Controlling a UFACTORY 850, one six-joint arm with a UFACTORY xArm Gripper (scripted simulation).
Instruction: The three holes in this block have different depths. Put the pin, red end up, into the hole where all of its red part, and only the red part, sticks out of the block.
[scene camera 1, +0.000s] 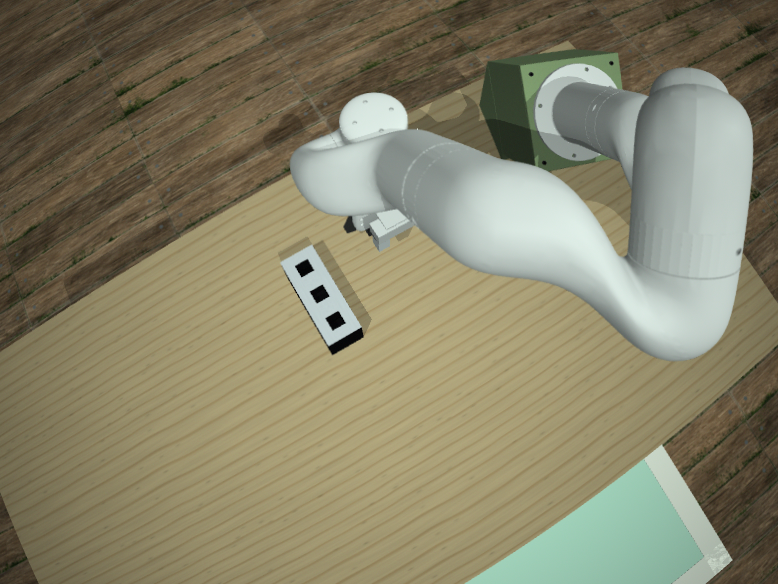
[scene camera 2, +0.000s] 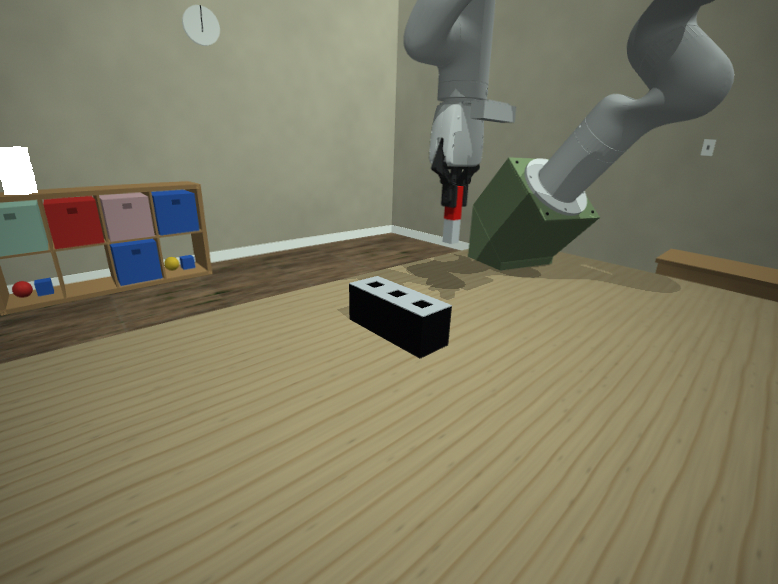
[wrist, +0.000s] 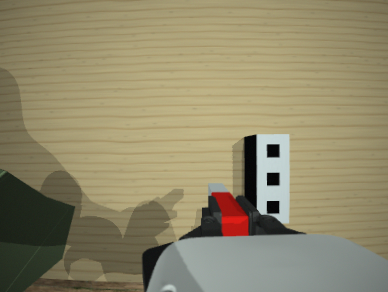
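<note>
Gripper (scene camera 2: 453, 206), (wrist: 225, 209), visible. Block (scene camera 2: 419, 324), (scene camera 1: 339, 328), (wrist: 266, 156), visible. Pin (scene camera 2: 452, 216), (wrist: 235, 222), visible.
</note>
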